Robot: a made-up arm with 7 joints. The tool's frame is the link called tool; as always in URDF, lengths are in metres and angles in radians.
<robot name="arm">
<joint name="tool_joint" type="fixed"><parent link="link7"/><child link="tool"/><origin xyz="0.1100 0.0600 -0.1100" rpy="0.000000 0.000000 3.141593"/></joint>
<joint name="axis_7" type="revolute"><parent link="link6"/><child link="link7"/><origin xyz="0.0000 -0.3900 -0.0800" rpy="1.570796 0.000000 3.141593"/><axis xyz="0 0 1"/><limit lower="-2.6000" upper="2.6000"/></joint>
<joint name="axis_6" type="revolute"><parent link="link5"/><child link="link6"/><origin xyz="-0.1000 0.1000 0.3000" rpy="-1.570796 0.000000 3.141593"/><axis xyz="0 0 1"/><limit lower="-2.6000" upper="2.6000"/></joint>
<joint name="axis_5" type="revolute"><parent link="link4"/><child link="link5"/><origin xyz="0.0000 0.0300 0.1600" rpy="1.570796 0.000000 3.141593"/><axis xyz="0 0 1"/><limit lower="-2.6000" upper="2.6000"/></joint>
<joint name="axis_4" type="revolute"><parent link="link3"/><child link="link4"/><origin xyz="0.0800 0.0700 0.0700" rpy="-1.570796 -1.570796 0.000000"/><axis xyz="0 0 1"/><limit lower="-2.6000" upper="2.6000"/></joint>
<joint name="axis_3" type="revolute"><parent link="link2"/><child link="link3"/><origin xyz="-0.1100 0.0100 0.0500" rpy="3.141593 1.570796 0.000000"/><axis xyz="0 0 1"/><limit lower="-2.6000" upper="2.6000"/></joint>
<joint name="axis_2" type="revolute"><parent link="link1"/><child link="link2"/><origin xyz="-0.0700 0.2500 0.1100" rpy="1.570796 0.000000 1.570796"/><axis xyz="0 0 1"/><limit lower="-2.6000" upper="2.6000"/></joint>
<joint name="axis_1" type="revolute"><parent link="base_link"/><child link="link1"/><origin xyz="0.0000 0.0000 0.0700" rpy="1.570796 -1.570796 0.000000"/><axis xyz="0 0 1"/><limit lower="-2.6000" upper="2.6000"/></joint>
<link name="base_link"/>
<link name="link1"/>
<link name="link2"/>
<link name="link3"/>
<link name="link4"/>
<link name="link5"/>
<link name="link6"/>
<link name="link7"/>
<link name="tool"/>
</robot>
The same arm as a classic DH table. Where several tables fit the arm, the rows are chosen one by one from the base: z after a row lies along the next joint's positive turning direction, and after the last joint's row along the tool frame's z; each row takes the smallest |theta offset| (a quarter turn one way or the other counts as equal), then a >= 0, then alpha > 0; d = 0 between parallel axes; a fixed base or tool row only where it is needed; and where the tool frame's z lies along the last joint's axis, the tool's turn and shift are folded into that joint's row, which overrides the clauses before.
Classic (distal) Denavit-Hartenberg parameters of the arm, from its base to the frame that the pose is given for. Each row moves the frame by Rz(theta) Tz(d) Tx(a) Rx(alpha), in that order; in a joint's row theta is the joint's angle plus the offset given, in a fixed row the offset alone. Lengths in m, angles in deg.
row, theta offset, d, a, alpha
base (fixed), 0, 0.07, 0, 90
axis_1, 0, 0.11, -0.25, -90
axis_2, -90, -0.02, 0.01, -90
axis_3, 90, 0.18, 0.08, -90
axis_4, 90, 0.23, 0, 90
axis_5, 0, 0.33, -0.1, 90
axis_6, 0, -0.18, 0, 90
axis_7, 28.61, 0, 0.1253, 0
tool (fixed), 151.39, -0.5, 0, 0
Joint limits (deg, base to tool): -148.97..148.97 -148.97..148.97 -148.97..148.97 -148.97..148.97 -148.97..148.97 -148.97..148.97 -148.97..148.97

